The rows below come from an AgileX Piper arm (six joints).
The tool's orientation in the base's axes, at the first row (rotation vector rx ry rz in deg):
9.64, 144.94, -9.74
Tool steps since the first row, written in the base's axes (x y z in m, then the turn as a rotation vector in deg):
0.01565, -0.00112, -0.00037, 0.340, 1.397, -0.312
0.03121, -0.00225, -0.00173, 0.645, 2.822, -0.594
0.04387, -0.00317, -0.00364, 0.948, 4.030, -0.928
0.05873, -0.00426, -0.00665, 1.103, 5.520, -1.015
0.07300, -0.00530, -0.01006, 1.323, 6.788, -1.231
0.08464, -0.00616, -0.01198, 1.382, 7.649, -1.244
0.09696, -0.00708, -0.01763, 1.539, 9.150, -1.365
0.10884, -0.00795, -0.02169, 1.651, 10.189, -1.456
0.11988, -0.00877, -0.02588, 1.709, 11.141, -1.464
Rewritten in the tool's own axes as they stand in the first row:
-0.01267, 0.00140, 0.00916, 0.016, 1.454, 0.221
-0.02470, 0.00287, 0.01908, 0.045, 2.928, 0.394
-0.03402, 0.00412, 0.02781, 0.088, 4.193, 0.643
-0.04454, 0.00565, 0.03868, 0.134, 5.691, 0.563
-0.05433, 0.00717, 0.04954, 0.182, 6.991, 0.660
-0.06282, 0.00833, 0.05770, 0.212, 7.848, 0.567
-0.06974, 0.00985, 0.06930, 0.277, 9.360, 0.514
-0.07720, 0.01121, 0.07934, 0.323, 10.408, 0.485
-0.08389, 0.01250, 0.08902, 0.358, 11.354, 0.372

